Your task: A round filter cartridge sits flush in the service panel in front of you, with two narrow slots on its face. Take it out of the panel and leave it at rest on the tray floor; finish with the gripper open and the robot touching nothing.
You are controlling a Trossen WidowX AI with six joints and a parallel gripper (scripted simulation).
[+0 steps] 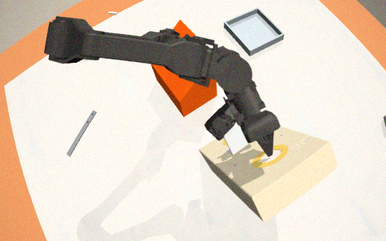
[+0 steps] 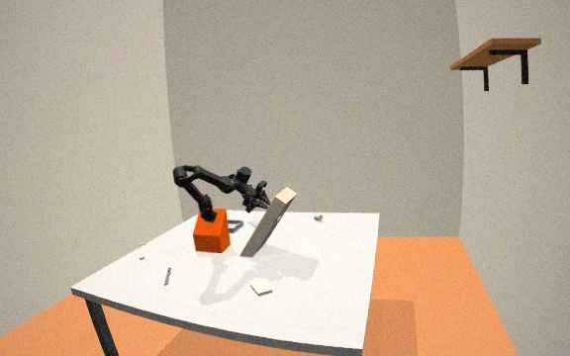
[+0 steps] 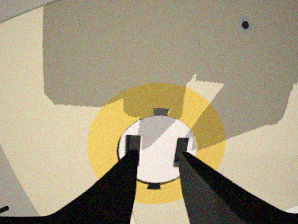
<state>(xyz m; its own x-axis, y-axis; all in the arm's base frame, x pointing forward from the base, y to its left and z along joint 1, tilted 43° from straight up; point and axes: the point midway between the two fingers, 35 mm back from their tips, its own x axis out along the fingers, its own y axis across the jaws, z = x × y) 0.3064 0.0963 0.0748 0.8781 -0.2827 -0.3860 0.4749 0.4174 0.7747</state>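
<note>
My gripper tip is now 2 cm short of the round filter cartridge and 1 cm above it. From my gripper tip the other things lie so: service panel 3 cm behind, 9 cm below; then grey tray 43 cm behind, 26 cm to the left, 23 cm below.
</note>
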